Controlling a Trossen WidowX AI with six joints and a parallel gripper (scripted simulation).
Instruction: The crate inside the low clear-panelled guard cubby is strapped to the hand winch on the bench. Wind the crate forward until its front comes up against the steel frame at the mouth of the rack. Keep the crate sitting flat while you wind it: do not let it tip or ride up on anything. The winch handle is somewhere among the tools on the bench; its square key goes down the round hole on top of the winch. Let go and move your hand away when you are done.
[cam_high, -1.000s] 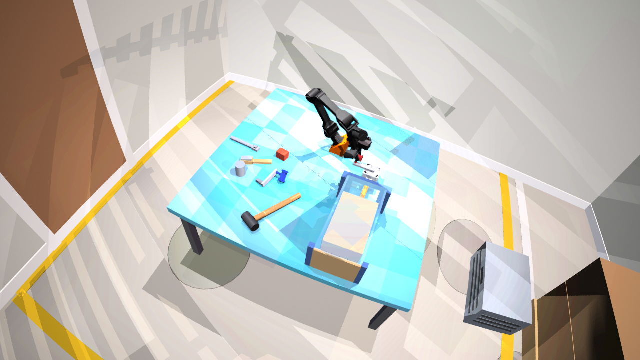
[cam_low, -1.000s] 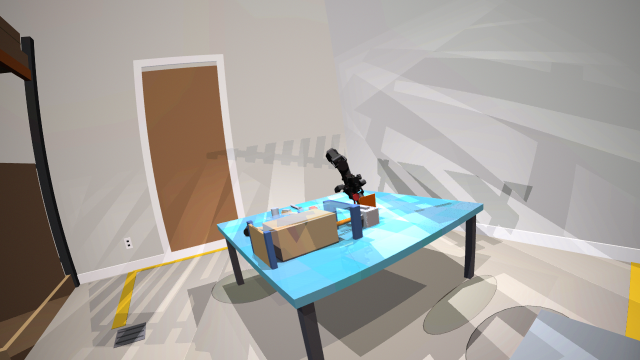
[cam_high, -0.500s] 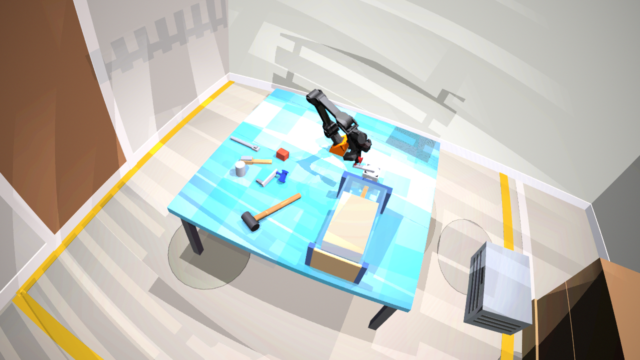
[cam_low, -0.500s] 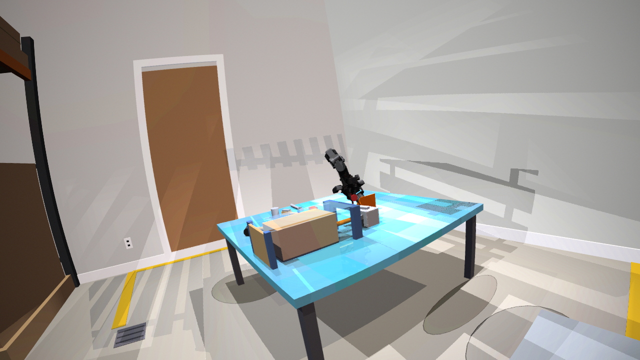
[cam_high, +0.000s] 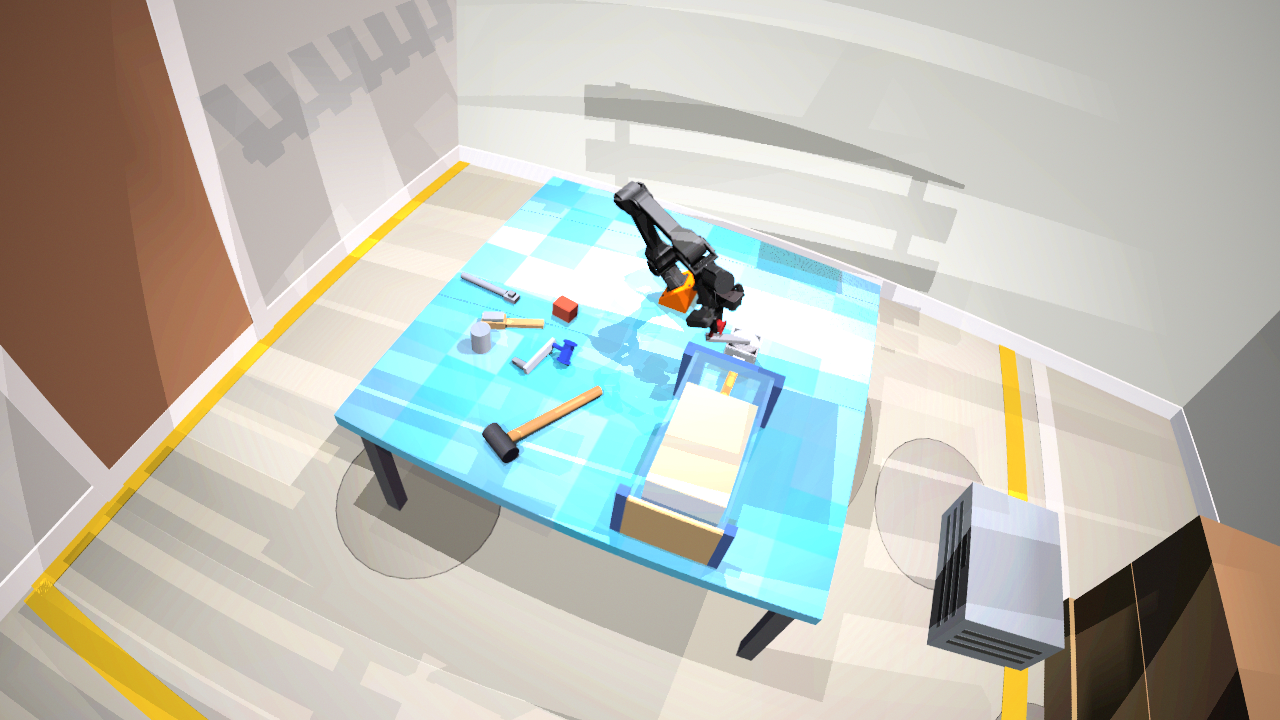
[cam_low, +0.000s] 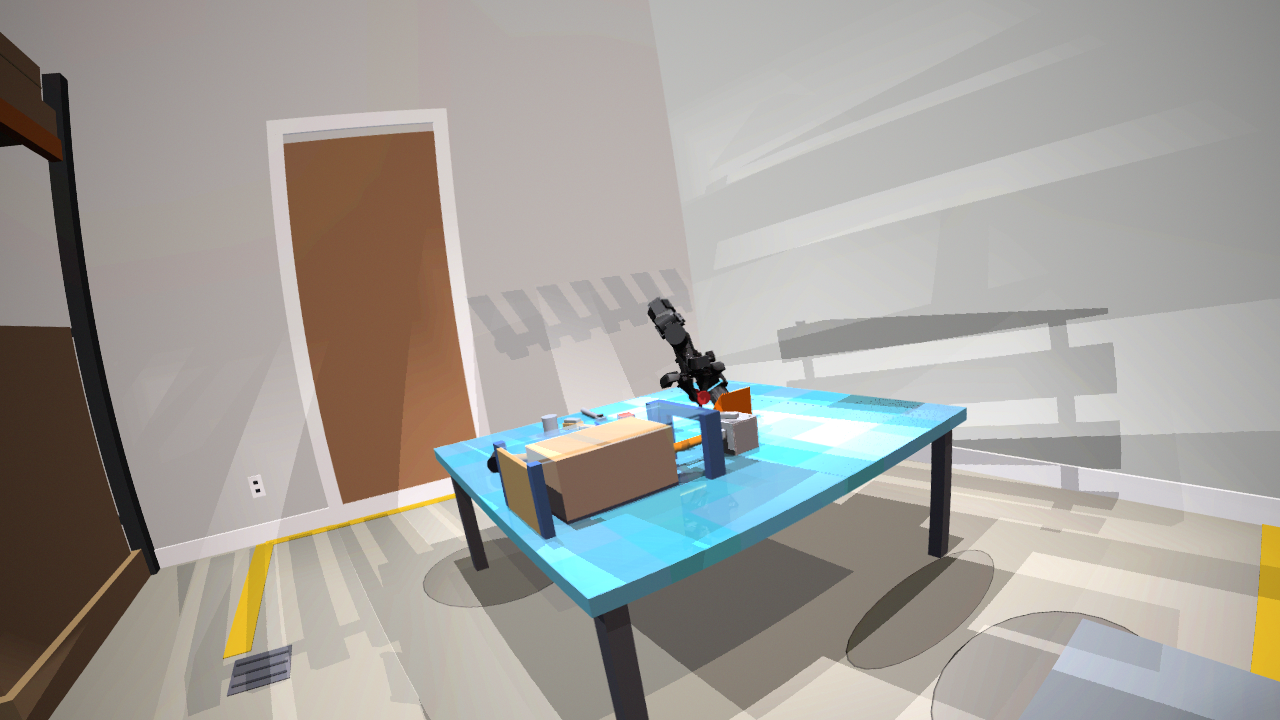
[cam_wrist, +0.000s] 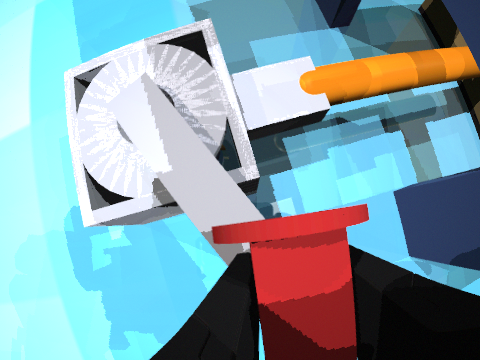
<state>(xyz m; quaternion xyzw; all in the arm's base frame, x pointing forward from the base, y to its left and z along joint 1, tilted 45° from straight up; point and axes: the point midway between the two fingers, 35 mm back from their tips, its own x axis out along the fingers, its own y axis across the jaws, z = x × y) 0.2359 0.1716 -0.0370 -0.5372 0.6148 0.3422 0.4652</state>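
Right now my gripper tip is 30 mm above the winch handle, 20 mm to the right of it and 20 mm past it. From my gripper tip the other things lie so: clear-panelled cubby 360 mm ahead, 60 mm to the left, 20 mm below; then red knob 10 mm to the right; then grey winch 100 mm below, 70 mm to the left, 60 mm behind.
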